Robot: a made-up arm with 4 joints. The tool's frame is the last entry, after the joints.
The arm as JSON. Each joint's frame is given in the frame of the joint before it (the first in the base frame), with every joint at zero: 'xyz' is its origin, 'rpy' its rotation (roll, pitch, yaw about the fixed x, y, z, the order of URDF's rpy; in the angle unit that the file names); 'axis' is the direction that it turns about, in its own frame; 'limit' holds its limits. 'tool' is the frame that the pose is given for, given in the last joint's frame.
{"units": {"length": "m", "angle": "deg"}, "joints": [
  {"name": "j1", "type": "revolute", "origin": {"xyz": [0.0, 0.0, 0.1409], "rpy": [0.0, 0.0, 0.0]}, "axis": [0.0, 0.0, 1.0], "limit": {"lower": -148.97, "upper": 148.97}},
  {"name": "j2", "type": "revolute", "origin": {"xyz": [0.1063, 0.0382, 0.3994], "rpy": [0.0, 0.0, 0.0]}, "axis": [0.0, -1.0, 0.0], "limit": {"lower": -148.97, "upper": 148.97}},
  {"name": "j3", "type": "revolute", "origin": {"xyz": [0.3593, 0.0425, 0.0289], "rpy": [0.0, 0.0, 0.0]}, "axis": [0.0, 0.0, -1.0], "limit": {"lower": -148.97, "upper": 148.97}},
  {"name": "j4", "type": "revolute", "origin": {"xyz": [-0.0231, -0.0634, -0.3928], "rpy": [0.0, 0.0, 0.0]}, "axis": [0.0, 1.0, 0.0], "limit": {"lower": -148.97, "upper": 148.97}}
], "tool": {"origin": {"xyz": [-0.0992, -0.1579, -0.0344], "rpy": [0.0, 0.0, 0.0]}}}
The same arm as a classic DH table. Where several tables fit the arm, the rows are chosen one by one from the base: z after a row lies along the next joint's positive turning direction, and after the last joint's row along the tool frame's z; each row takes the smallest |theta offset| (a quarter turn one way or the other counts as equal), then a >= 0, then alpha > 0; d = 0 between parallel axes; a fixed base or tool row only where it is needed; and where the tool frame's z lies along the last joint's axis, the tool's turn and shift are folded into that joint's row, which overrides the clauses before.
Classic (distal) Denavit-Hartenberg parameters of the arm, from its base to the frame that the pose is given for. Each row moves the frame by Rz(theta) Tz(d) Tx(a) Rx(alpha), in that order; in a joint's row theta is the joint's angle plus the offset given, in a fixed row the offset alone. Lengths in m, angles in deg.
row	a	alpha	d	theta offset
j1	0.1063	90	0.5403	0
j2	0.3593	90	-0.0807	0
j3	-0.0231	90	0.3639	0
j4	-0.0992	90	-0.2213	0
tool (fixed)	0	0	-0.0344	0
Joint limits (deg, base to tool): -148.97..148.97 -148.97..148.97 -148.97..148.97 -148.97..148.97

